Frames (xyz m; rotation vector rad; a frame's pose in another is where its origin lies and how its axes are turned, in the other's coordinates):
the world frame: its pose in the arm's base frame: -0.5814 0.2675 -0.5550 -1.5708 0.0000 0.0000
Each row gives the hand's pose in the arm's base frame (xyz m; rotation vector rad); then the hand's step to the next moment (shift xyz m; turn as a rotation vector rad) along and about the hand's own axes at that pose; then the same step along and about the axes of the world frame.
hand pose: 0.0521 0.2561 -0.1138 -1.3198 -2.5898 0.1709
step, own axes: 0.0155 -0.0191 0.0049 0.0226 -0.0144 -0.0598
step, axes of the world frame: -0.0250 -0.0015 0.0013 -0.0088 -0.0642 0.0098
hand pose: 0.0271 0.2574 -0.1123 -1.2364 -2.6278 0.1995
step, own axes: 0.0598 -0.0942 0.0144 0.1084 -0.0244 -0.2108
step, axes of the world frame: -0.1105 -0.0157 -0.0140 -0.0294 -0.2248 0.0735
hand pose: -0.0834 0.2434 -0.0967 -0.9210 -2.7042 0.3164
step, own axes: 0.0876 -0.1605 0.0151 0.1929 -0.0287 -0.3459
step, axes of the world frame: -0.1620 -0.0477 -0.0717 -0.0533 -0.3682 0.1387
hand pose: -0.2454 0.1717 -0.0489 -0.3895 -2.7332 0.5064
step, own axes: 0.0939 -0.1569 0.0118 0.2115 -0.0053 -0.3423
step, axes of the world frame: -0.1214 -0.0758 -0.1144 -0.0668 -0.3610 0.1647
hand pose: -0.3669 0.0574 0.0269 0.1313 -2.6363 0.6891
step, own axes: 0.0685 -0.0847 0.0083 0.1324 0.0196 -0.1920
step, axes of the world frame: -0.0493 -0.0596 -0.0772 -0.0543 -0.1981 0.1123
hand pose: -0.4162 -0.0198 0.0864 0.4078 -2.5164 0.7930
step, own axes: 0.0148 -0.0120 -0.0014 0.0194 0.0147 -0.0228
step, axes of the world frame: -0.0072 -0.0141 -0.0107 -0.0146 -0.0197 0.0226
